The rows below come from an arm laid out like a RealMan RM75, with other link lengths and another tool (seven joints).
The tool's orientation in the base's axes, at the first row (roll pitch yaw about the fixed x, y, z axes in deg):
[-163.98 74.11 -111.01]
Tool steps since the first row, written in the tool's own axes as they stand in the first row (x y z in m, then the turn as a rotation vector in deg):
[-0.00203 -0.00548 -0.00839 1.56 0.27 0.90]
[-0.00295 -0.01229 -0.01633 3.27 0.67 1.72]
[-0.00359 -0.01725 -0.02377 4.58 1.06 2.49]
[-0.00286 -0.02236 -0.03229 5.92 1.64 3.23]
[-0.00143 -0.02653 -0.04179 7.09 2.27 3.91]
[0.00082 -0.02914 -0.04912 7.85 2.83 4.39]
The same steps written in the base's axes. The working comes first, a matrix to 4 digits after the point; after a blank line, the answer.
The tool's axes in the first row as the columns of a matrix, in the base's axes (used below as rounded here):
[-0.0982 -0.8021 0.5891]
[-0.2556 0.5924 0.7640]
[-0.9618 -0.0756 -0.2632]

[-0.00035 -0.00914 0.00457 0.16 0.45 -1.76]
[0.00053 -0.01900 0.00806 0.15 0.88 -3.65]
[0.00019 -0.02746 0.01101 0.17 1.36 -5.14]
[-0.00081 -0.03718 0.01294 0.01 1.93 -6.67]
[-0.00320 -0.04728 0.01438 -0.21 2.52 -8.02]
[-0.00564 -0.05500 0.01434 -0.45 3.02 -8.92]

